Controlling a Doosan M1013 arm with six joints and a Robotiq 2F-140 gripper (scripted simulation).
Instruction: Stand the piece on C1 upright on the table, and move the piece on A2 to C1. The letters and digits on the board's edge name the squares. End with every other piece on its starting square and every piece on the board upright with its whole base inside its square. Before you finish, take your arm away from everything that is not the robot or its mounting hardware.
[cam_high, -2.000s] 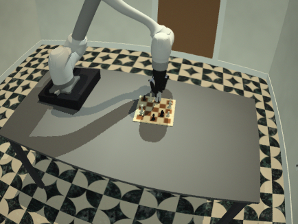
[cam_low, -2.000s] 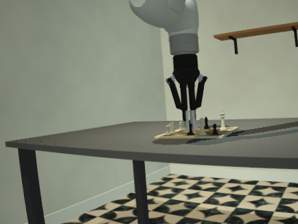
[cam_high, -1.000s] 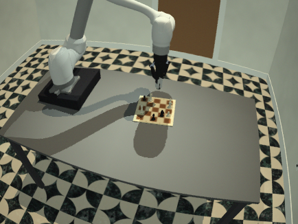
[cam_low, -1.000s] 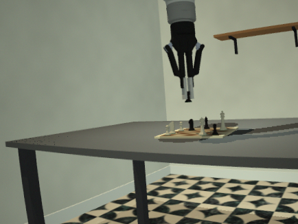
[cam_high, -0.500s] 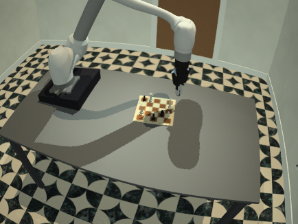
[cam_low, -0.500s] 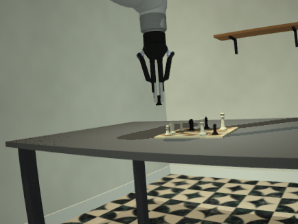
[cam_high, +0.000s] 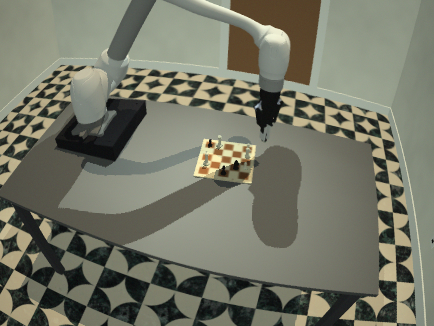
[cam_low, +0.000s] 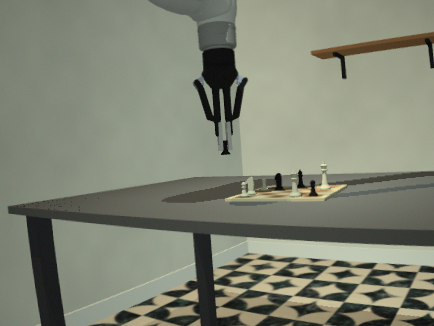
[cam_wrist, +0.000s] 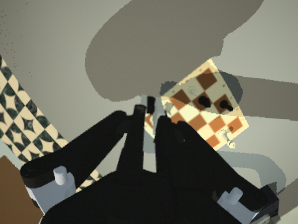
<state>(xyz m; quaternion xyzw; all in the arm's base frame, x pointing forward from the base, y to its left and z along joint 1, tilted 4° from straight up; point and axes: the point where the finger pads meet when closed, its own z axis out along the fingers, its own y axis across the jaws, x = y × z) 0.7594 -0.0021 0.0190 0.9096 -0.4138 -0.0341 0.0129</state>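
Now: the chessboard 140 mm below my hand, 140 mm behind it and 40 mm to the right of it.
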